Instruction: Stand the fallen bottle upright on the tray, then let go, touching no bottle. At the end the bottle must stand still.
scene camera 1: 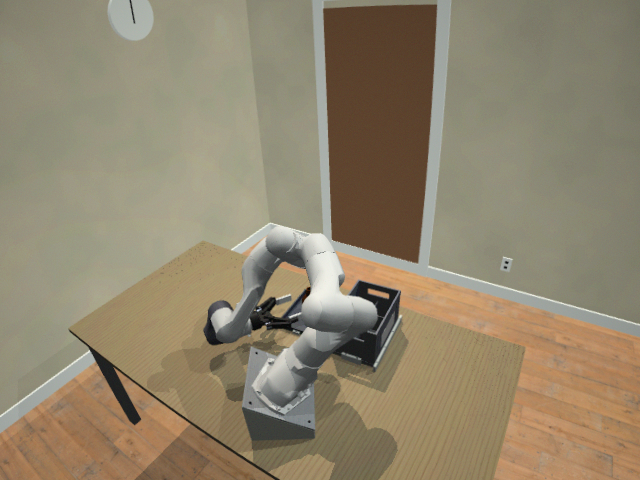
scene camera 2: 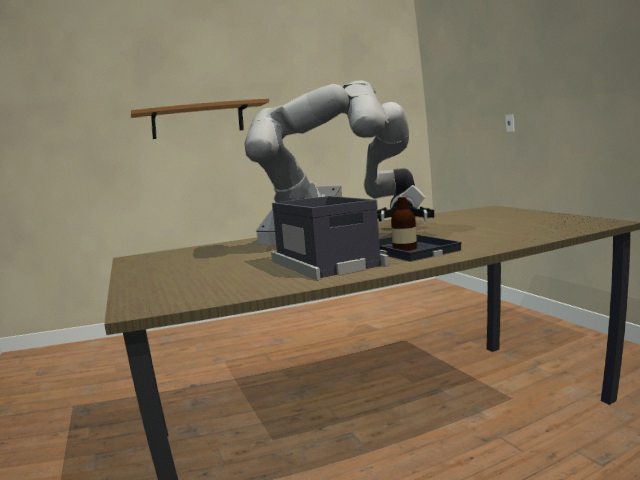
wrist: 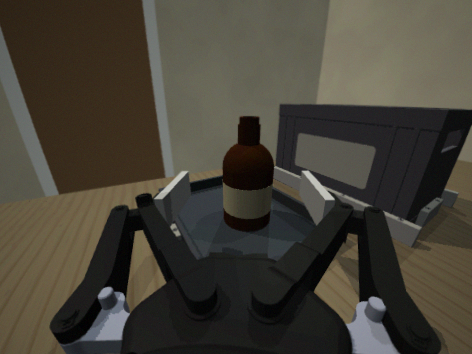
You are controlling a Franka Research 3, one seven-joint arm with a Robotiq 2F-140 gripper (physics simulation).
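Observation:
The brown bottle (scene camera 1: 307, 293) (scene camera 2: 403, 232) (wrist: 248, 172) with a cream label stands upright on the dark tray (scene camera 2: 439, 249) (wrist: 200, 215). In scene camera 1 the arm hides most of it. My gripper (scene camera 1: 289, 307) (scene camera 2: 404, 213) (wrist: 244, 183) is wide open and level, with nothing between its pads. In the wrist view the bottle stands straight ahead, centred between the two white pads and beyond them, with a gap on each side. No finger appears to touch it.
A dark crate (scene camera 1: 388, 326) (scene camera 2: 346, 250) (wrist: 345, 127) stands right beside the tray, on the right in the wrist view. Light low brackets (scene camera 2: 351, 266) (wrist: 407, 231) edge the crate. The wooden table (scene camera 1: 439, 382) (scene camera 2: 180, 279) (wrist: 45, 240) carries the arm's base.

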